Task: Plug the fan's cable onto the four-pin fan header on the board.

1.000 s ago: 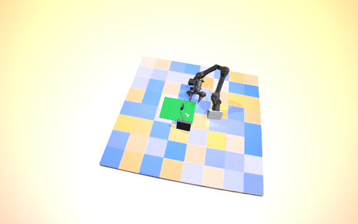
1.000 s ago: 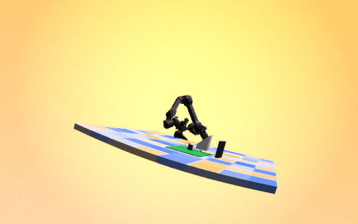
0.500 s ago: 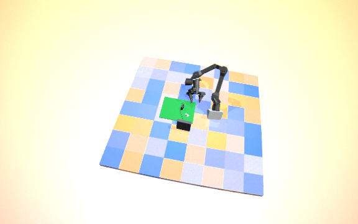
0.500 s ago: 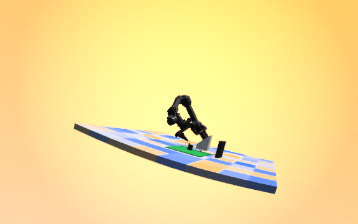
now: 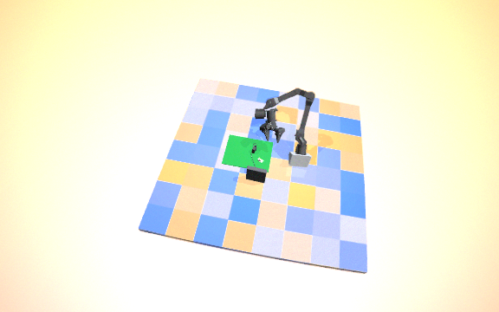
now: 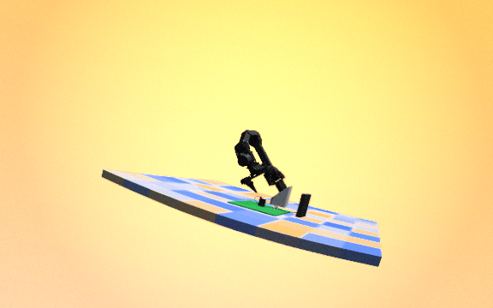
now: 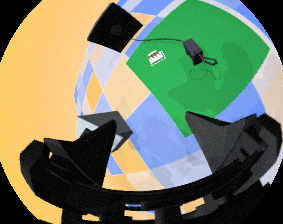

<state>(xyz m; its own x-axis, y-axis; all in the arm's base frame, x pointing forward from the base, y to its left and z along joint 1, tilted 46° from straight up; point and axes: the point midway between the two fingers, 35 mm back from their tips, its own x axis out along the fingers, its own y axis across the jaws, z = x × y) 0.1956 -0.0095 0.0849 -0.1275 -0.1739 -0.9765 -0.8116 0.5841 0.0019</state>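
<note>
The dark plug is 11 cm ahead of my gripper tip, 5 cm to the left of it and 6 cm below it. The rest, counted from my gripper tip: white four-pin header 5 cm ahead, 11 cm to the left, 8 cm below; then green board 14 cm ahead, 7 cm to the left, 9 cm below; then black fan 5 cm ahead, 25 cm to the left, 2 cm below.
</note>
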